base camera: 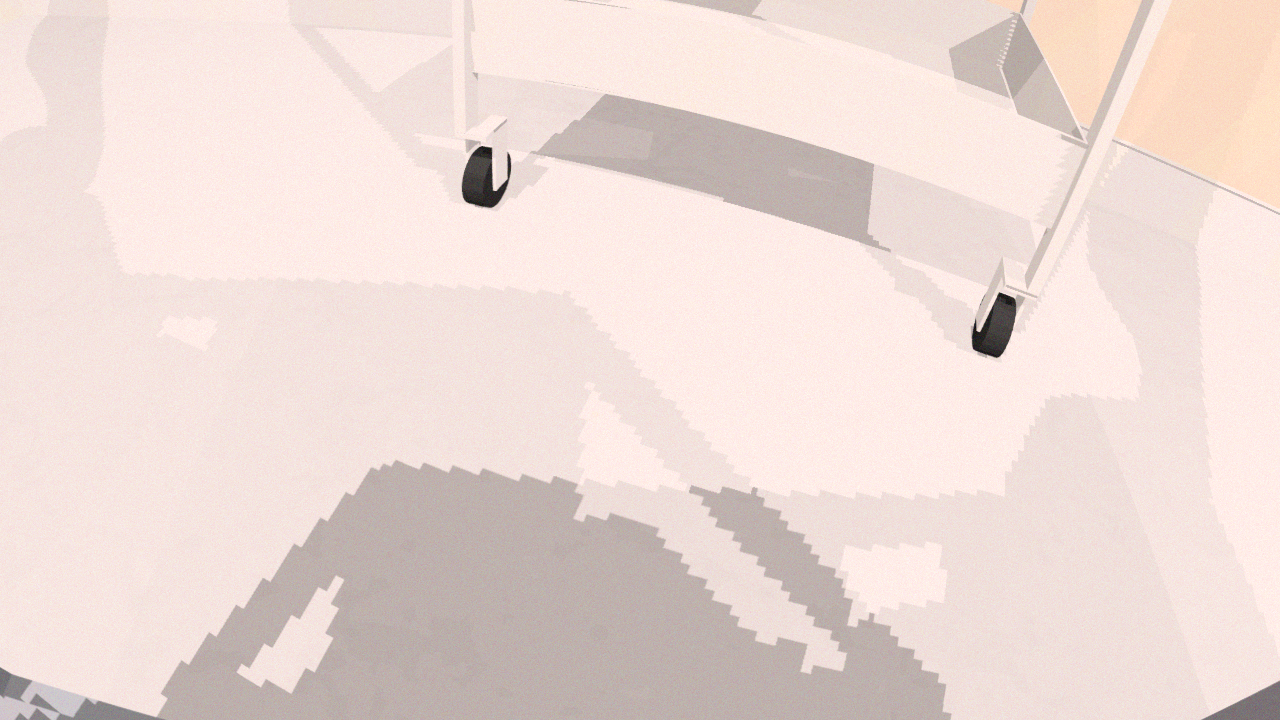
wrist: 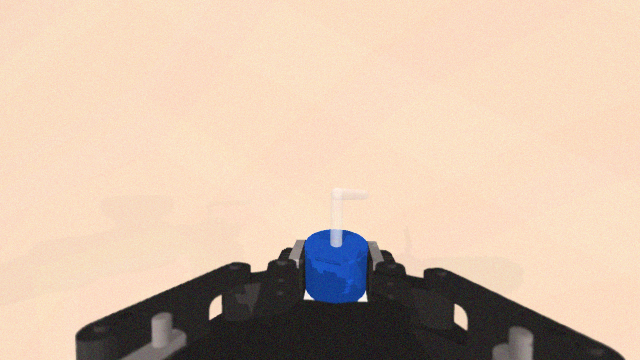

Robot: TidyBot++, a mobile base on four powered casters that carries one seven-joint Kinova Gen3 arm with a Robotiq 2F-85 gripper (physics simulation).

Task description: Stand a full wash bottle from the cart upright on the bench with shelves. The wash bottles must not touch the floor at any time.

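Frame: origin at the arm's base, x right, y ahead, z up, level; millimetres.
Seen in the pictures: gripper, fingertip midpoint: [wrist: 335, 256].
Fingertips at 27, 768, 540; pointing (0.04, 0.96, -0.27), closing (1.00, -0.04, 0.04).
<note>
A point is followed by its place in that frame, as x, y, z.
My gripper [wrist: 335, 256] {27, 768, 540} is shut on a wash bottle [wrist: 336, 272] {26, 735, 554} in the wrist view. The bottle's blue cap stands between the two fingertips, and a pale bent spout rises from it, its tip turned to the right. The bottle looks upright relative to the gripper; its body below the cap is hidden behind the gripper. A white cart [base camera: 769, 107] {92, 545, -248} stands at the top of the base camera view, with its lower part showing. The bench with shelves does not show in either view. The gripper does not show in the base camera view.
The cart's two near casters [base camera: 486, 177] {-104, 604, -359} [base camera: 993, 325] {281, 479, -358} rest on the pale floor [base camera: 358, 358] {-167, 437, -397}, with a slanting post above the right one. A peach wall [base camera: 1190, 89] {638, 775, -216} shows at the upper right. The wrist view has a peach wall [wrist: 320, 100] {12, 968, 611} behind the bottle, with faint shadows.
</note>
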